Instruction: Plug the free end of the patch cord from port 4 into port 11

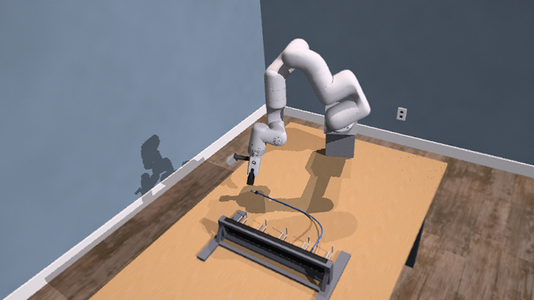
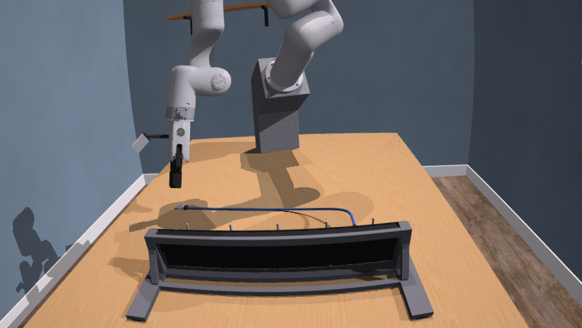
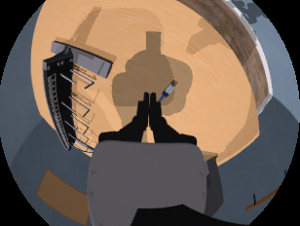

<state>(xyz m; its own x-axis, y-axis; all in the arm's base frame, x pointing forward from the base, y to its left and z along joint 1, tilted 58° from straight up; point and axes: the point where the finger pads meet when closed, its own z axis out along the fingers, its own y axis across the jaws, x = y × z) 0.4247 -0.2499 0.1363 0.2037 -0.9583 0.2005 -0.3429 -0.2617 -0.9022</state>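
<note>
Right now the plug is 3 cm behind my hand, 2 cm to the right of it and 9 cm below it.
</note>
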